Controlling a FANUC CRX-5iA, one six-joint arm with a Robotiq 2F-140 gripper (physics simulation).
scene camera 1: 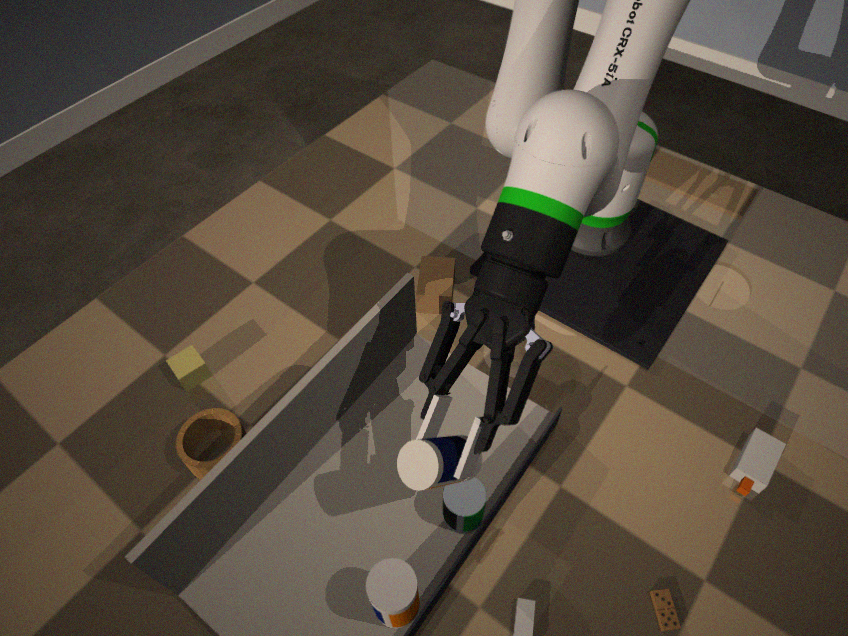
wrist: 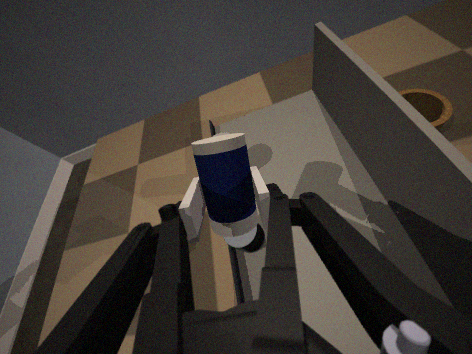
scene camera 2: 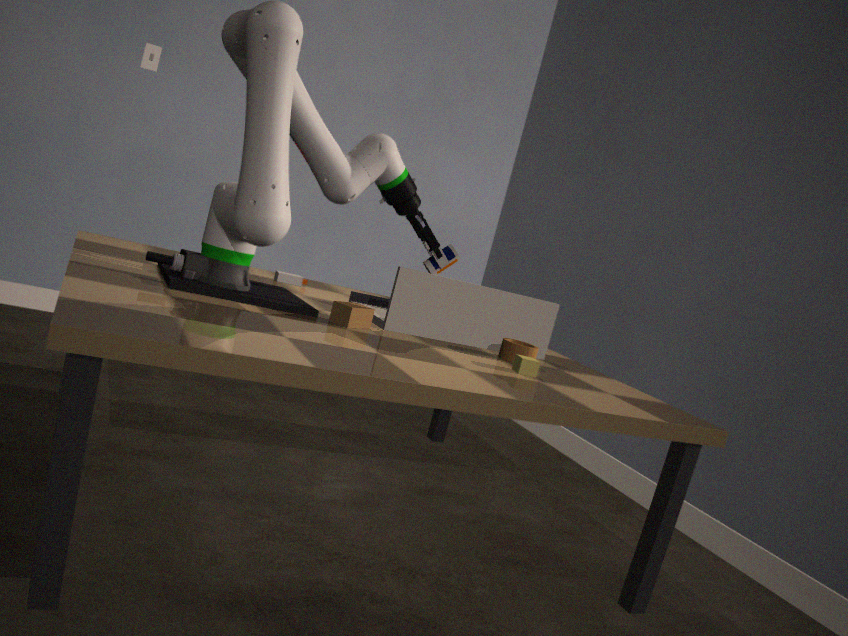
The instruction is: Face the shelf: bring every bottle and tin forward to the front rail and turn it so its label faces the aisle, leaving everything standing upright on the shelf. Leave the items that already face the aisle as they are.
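Frame: origin at the arm's base, x left, y up, z ahead, level; millimetres.
Seen in the pictures: gripper, between the fingertips: (scene camera 1: pixel 441 463) (wrist: pixel 227 184) (scene camera 2: pixel 441 262); arm's base, origin of its link: (scene camera 1: pixel 590 227) (scene camera 2: pixel 219 283).
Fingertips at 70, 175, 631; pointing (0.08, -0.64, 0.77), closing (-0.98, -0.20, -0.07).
Offsets run from my fingertips to a thing's middle, as dx, dy, dz. "pt": to the spot under its first point.
My gripper (scene camera 1: pixel 450 438) (scene camera 2: pixel 438 258) (wrist: pixel 227 184) is shut on a blue tin @[-1, +4, -1] (scene camera 1: pixel 419 464) (scene camera 2: pixel 448 253) (wrist: pixel 226 185) with white ends. The tin is tilted and held in the air above the shelf @[pt -161, -171, +161] (scene camera 1: pixel 273 547) (wrist: pixel 290 125); an orange strip shows on it in the scene camera 2 view. A green-and-black tin @[+23, -136, -19] (scene camera 1: pixel 464 510) with a grey top stands upright at the front rail (scene camera 1: pixel 521 468), close below the held tin in the scene camera 1 view. A white tin @[+16, -121, +126] (scene camera 1: pixel 392 588) with orange and blue on its side stands upright near the rail. Full labels are hidden.
The tall back panel (scene camera 2: pixel 472 308) borders the shelf. Behind it are a wooden bowl @[-336, -166, +101] (scene camera 1: pixel 181 441) (scene camera 2: pixel 518 352) and a yellow block @[-475, -172, +28] (scene camera 1: pixel 186 366) (scene camera 2: pixel 526 366). A wooden block @[-234, -166, -338] (scene camera 1: pixel 435 279) (scene camera 2: pixel 350 315) lies near the shelf's end. A white box @[+338, -177, -314] (scene camera 1: pixel 760 455) and domino @[+301, -187, -60] (scene camera 1: pixel 664 609) lie beyond the rail.
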